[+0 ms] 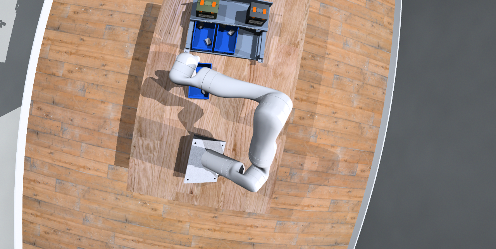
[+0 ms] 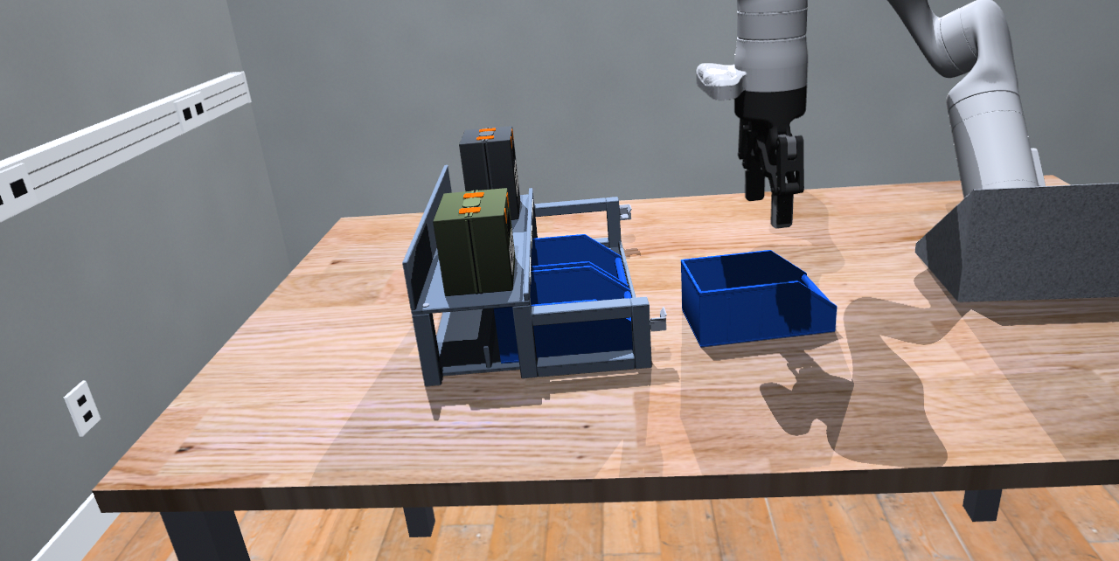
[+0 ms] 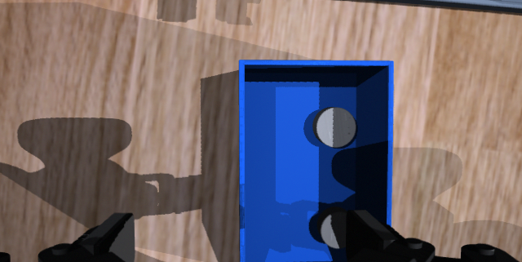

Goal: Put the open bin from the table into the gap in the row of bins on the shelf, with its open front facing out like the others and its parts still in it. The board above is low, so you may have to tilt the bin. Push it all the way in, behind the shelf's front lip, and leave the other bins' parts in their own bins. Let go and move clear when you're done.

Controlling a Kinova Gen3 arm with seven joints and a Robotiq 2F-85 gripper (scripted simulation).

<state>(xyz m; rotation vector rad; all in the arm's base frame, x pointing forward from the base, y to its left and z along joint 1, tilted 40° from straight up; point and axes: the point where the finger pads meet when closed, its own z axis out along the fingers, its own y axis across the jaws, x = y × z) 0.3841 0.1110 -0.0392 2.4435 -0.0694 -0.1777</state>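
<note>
Right now my hand is 16 cm above the round grey part, 7 cm to the left of it and 3 cm short of it. The rest, counted from my hand: green box: 34 cm ahead, 5 cm to the right, 2 cm below; dark box: 32 cm ahead, 28 cm to the right, 1 cm below; shelf: 26 cm ahead, 16 cm to the right, 10 cm below.
</note>
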